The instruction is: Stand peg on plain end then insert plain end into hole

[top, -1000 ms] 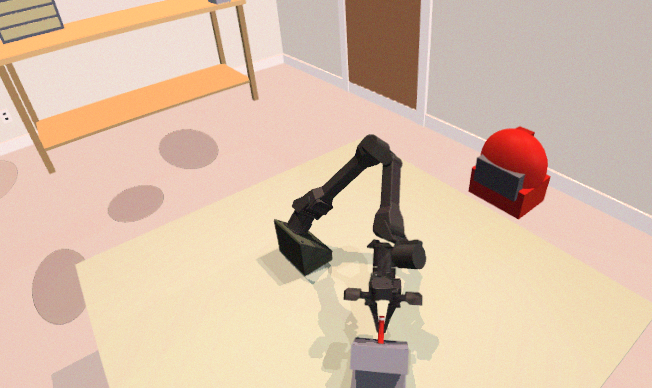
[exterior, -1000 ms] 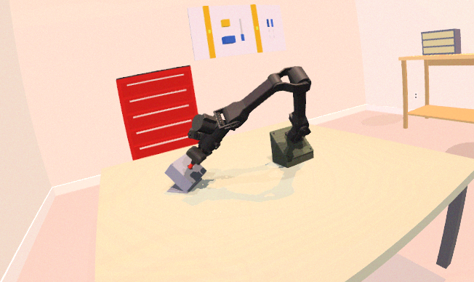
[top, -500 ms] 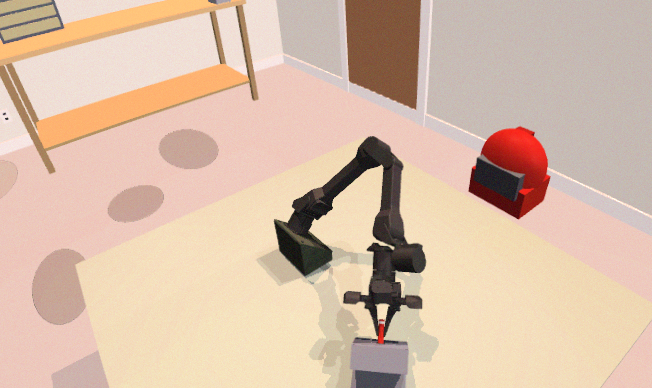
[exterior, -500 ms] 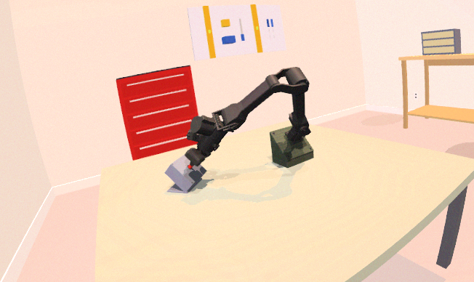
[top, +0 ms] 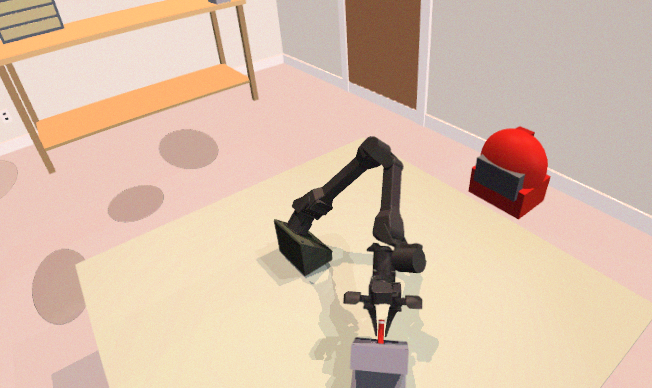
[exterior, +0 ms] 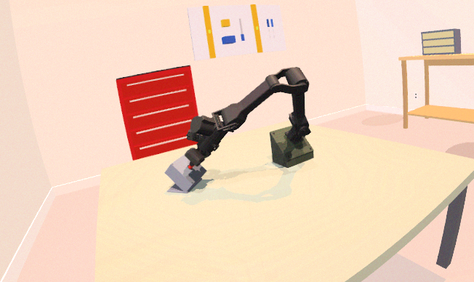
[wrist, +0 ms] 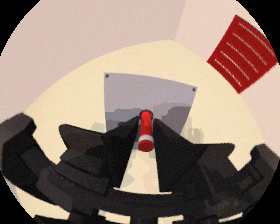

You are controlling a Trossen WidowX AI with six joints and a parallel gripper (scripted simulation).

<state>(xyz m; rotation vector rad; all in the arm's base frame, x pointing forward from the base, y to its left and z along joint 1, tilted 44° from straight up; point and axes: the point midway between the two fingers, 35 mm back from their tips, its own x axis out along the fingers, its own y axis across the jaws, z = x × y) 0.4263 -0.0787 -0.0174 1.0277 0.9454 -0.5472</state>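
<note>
Now: gripper tip 1 cm past the red peg, 1 cm to the right of it and 1 cm below it. Round my gripper tip: grey sloped panel (2 cm ahead, 2 cm to the right, 3 cm below).
</note>
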